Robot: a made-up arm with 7 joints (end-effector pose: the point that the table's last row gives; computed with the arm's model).
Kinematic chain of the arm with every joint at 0, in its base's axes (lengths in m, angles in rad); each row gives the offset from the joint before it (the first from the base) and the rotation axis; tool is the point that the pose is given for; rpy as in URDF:
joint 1: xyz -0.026 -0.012 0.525 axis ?
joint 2: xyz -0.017 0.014 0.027 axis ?
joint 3: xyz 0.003 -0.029 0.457 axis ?
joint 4: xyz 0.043 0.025 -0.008 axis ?
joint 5: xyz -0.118 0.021 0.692 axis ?
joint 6: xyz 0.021 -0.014 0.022 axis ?
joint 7: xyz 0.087 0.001 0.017 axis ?
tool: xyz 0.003 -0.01 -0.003 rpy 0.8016 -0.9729 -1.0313
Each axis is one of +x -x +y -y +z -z.
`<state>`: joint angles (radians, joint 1 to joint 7).
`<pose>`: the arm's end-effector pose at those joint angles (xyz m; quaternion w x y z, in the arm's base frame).
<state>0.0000 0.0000 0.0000 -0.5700 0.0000 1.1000 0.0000</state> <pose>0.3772 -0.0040 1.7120 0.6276 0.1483 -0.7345 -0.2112</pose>
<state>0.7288 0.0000 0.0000 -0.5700 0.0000 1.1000 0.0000</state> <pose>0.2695 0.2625 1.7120 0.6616 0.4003 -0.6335 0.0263</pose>
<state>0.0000 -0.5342 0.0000 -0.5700 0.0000 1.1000 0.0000</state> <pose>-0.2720 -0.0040 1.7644 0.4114 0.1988 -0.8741 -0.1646</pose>
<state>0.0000 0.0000 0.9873 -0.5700 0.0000 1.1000 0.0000</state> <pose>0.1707 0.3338 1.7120 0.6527 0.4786 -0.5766 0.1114</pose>
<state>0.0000 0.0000 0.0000 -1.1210 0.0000 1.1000 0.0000</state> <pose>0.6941 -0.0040 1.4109 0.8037 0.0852 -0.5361 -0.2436</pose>
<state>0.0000 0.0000 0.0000 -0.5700 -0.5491 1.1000 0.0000</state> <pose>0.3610 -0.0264 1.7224 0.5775 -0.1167 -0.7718 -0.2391</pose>
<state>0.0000 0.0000 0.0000 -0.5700 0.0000 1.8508 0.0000</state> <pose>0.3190 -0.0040 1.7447 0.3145 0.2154 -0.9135 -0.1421</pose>
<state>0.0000 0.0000 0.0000 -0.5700 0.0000 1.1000 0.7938</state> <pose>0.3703 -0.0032 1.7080 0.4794 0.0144 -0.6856 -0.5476</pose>
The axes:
joint 1: +z
joint 2: +y
joint 3: +z
joint 4: -y
joint 5: +z
joint 6: -y
joint 7: -z

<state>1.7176 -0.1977 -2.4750 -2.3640 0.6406 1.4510 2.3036</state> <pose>0.5088 -0.4301 0.4101 0.0791 -0.6629 0.4118 -0.6203</pose>
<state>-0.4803 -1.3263 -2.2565 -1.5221 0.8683 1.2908 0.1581</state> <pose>-0.9578 -0.3169 0.2171 0.5166 -0.3779 0.4075 0.6513</pose>
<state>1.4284 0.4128 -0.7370 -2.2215 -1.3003 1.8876 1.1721</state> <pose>0.5283 0.4805 0.3907 0.5146 -0.2352 -0.7682 0.2996</pose>
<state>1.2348 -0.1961 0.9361 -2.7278 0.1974 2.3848 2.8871</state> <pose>-0.3152 0.3914 0.4279 0.5603 -0.1702 -0.6138 -0.5294</pose>
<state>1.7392 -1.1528 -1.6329 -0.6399 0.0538 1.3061 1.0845</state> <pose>0.6067 -0.9767 1.0167 0.3682 0.2143 -0.1690 -0.8888</pose>
